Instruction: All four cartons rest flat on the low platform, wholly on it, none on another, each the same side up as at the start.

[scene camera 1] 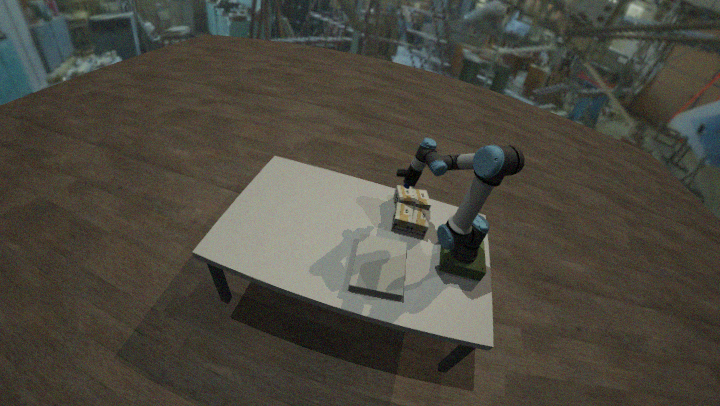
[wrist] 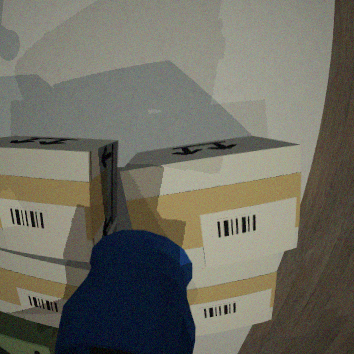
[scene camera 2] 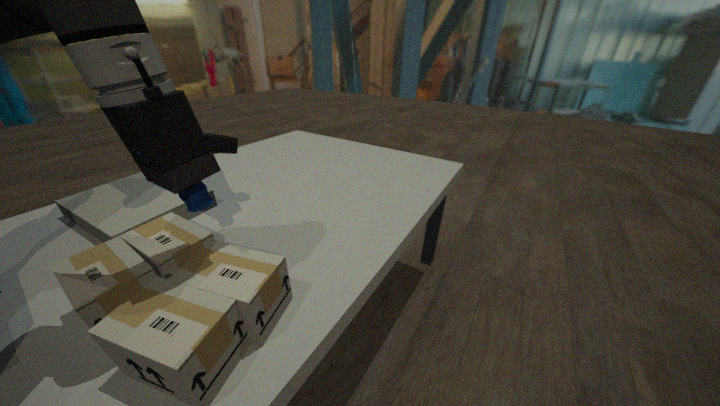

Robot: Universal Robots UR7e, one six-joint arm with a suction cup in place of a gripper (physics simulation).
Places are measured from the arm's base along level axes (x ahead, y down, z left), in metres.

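Pixels of known places: end effector, tool point: [scene camera 1: 406, 186] [wrist: 139, 271] [scene camera 2: 200, 204]; arm's base, origin of the base link: [scene camera 1: 462, 252].
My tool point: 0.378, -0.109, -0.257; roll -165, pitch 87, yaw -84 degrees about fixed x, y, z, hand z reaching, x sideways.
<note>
For each thing: its top centre in the pictures, then the offset to it from my tool point, as dx, dy, dz. Level surfaces: height alone.
- low platform, middle of its top: [scene camera 2: 134, 195] [scene camera 1: 380, 262] +0.021, +0.132, +0.453
- far-left carton, middle of its top: [wrist: 220, 215] [scene camera 2: 228, 267] [scene camera 1: 406, 193] -0.011, +0.084, -0.053
- far-right carton, middle of its top: [wrist: 206, 304] [scene camera 2: 164, 314] [scene camera 1: 421, 196] -0.104, +0.084, -0.063
- near-left carton, middle of its top: [wrist: 12, 203] [scene camera 2: 165, 234] [scene camera 1: 404, 212] -0.028, +0.084, +0.112
- near-right carton, middle of its top: [wrist: 30, 293] [scene camera 2: 99, 266] [scene camera 1: 421, 216] -0.124, +0.084, +0.108
- white table, its level: dy +0.180
Four white cartons with tan tape and barcode labels on top stand on the table in a tight two-by-two group, beside the low platform [scene camera 1: 375, 291] [scene camera 2: 103, 209]. They are the far-left carton [scene camera 1: 401, 196] [scene camera 2: 252, 272] [wrist: 240, 195], the far-right carton [scene camera 1: 422, 200] [scene camera 2: 168, 320] [wrist: 235, 310], the near-left carton [scene camera 1: 403, 214] [scene camera 2: 173, 234] [wrist: 45, 190] and the near-right carton [scene camera 1: 420, 218] [scene camera 2: 95, 259] [wrist: 30, 300]. Arrows on the visible sides of the far pair point up. My gripper [scene camera 1: 407, 186] [scene camera 2: 200, 205] [wrist: 142, 245], a blue suction cup, is open and holds nothing, above the group. It hides part of the cartons in the wrist view.
The white table [scene camera 1: 282, 211] [scene camera 2: 332, 166] carries the group near its far long edge. The arm's green base block [scene camera 1: 463, 267] stands right of the cartons and platform. A dark bracket [scene camera 1: 401, 172] [scene camera 2: 224, 143] sticks out sideways from the tool.
</note>
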